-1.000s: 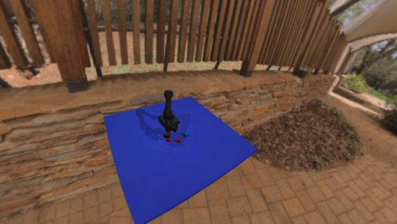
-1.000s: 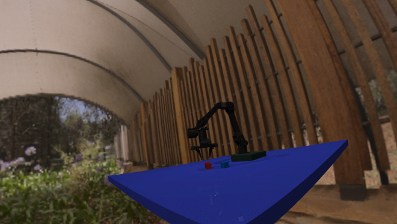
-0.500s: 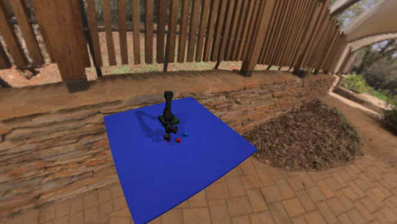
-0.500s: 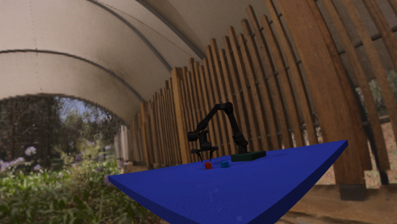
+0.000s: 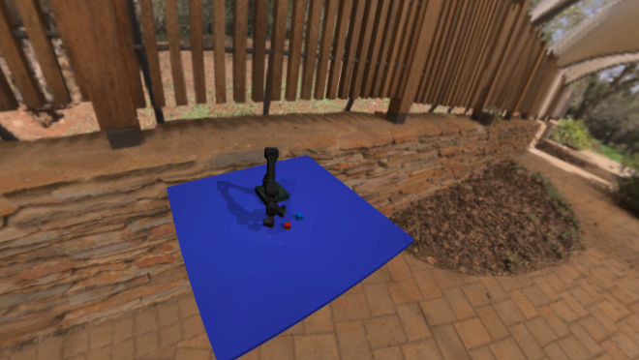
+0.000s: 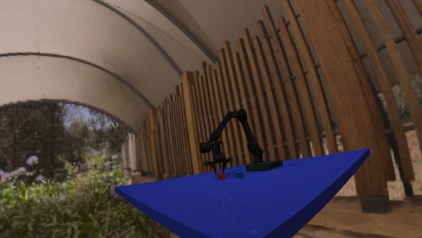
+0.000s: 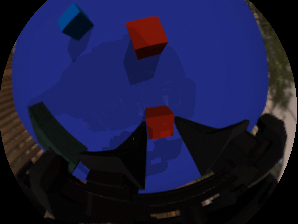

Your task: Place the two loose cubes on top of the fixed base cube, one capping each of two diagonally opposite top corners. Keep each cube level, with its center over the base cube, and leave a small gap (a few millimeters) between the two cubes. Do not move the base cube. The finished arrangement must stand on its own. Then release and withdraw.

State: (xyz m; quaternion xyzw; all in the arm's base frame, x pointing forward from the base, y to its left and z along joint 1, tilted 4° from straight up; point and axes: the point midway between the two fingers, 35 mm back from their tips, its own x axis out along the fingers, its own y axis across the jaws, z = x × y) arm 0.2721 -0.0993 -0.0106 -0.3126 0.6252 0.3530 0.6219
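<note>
The blue cube is 1 cm ahead of my gripper tip and 20 cm to the left of it.
</note>
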